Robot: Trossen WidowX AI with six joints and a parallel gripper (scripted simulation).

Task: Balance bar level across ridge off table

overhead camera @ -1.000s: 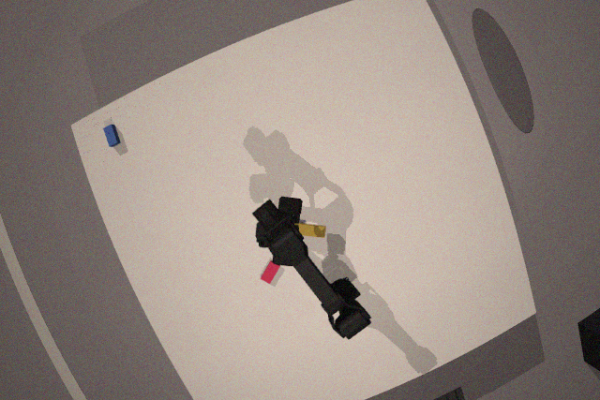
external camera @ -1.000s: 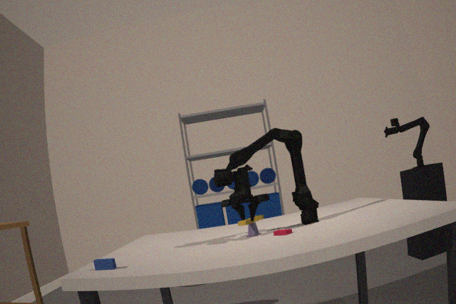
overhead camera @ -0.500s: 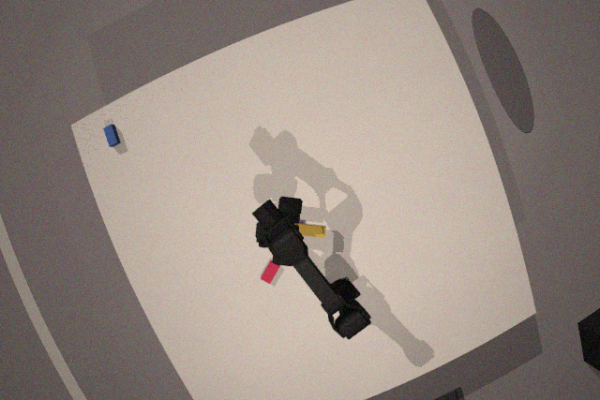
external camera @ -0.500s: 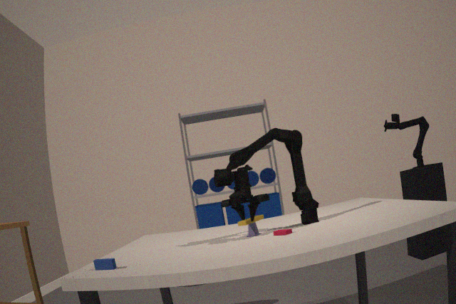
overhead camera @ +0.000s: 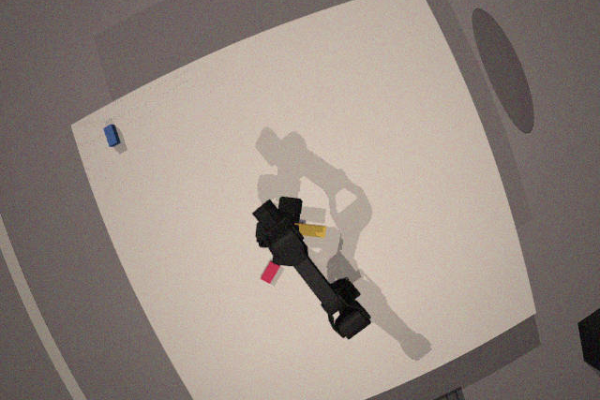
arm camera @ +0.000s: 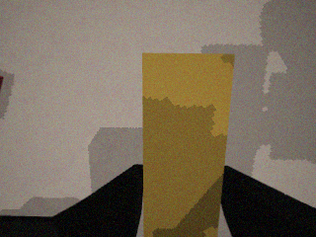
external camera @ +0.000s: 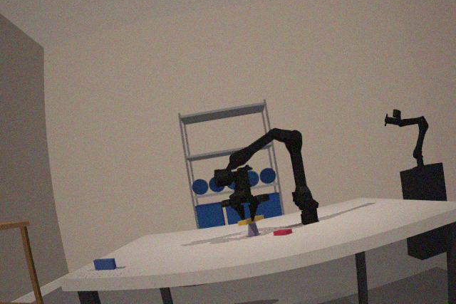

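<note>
Now: gripper tip 10 mm past the yellow bar and 20 mm to the left of it. The rest, counted from my gripper tip: blue block: 480 mm ahead, 420 mm to the left, 50 mm below; then red block: 120 mm behind, 110 mm to the left, 60 mm below.
</note>
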